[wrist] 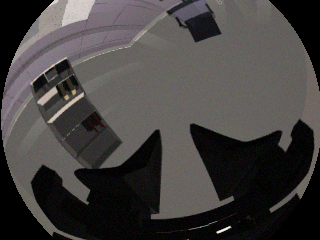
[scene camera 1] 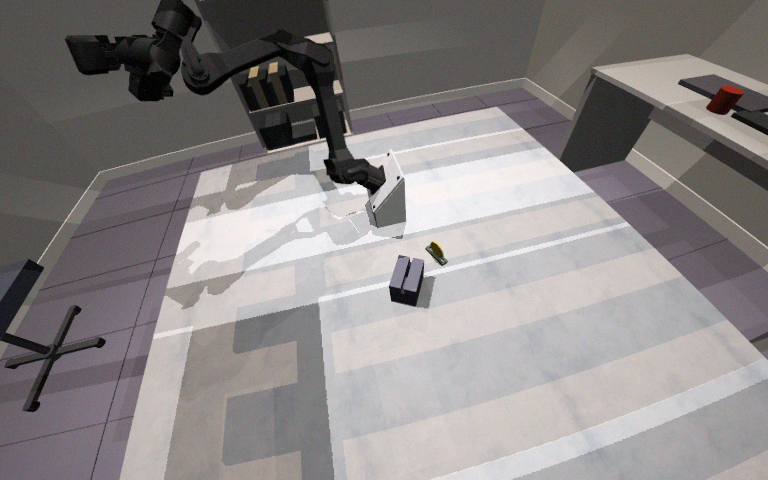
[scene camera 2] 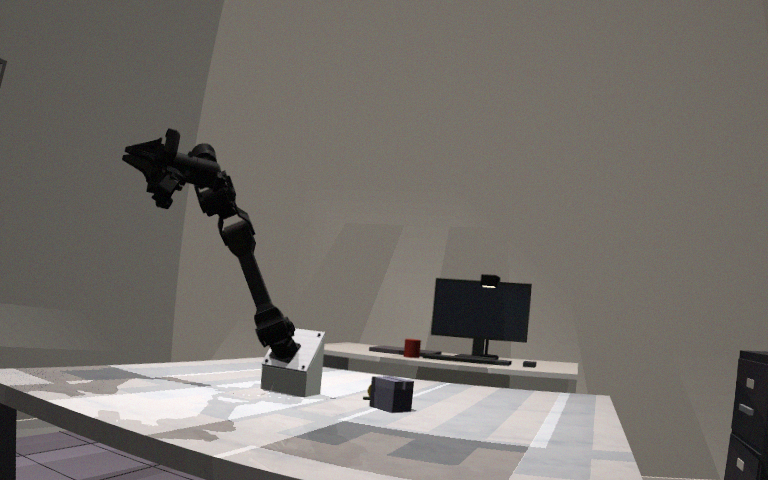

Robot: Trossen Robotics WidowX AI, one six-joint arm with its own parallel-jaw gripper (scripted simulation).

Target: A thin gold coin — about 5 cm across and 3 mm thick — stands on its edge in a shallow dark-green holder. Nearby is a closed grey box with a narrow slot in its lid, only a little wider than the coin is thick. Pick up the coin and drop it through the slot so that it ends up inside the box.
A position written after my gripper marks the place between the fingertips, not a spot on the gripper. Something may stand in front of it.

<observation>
In view: my gripper (scene camera 1: 109, 50).
My gripper is seen too in the wrist view (wrist: 175, 130) and in scene camera 2 (scene camera 2: 123, 153).
</observation>
